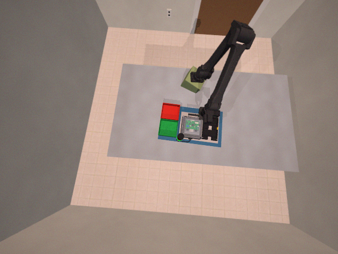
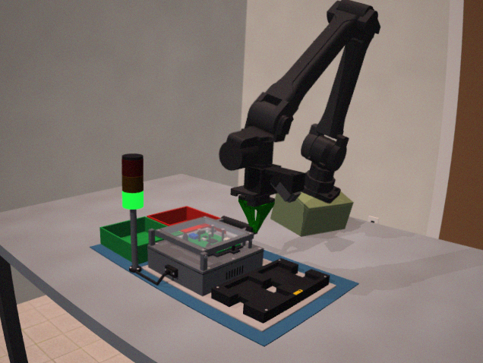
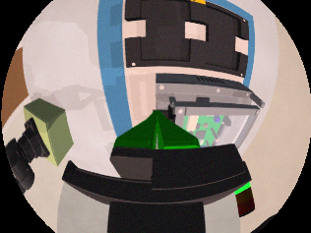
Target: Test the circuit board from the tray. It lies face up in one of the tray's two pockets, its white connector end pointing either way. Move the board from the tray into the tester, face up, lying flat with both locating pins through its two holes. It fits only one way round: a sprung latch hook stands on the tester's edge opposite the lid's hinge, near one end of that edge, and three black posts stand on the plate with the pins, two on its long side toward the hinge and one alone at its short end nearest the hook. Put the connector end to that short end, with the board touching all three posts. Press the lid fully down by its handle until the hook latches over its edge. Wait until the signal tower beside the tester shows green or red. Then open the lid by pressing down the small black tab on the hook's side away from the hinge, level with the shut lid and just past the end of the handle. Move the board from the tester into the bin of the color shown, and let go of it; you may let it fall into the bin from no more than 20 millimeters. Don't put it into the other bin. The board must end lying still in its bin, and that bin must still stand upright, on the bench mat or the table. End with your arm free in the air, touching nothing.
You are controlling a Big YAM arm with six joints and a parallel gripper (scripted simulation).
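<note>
Now: hand 1 cm short of the latch hook and 1 cm above it. Also, from my hand: tester plate: 7 cm to the right, 7 cm ahead, 3 cm below; then red bin: 25 cm to the right, 8 cm below, 8 cm behind; then clear lid: 7 cm to the right, 6 cm ahead, 1 cm below.
</note>
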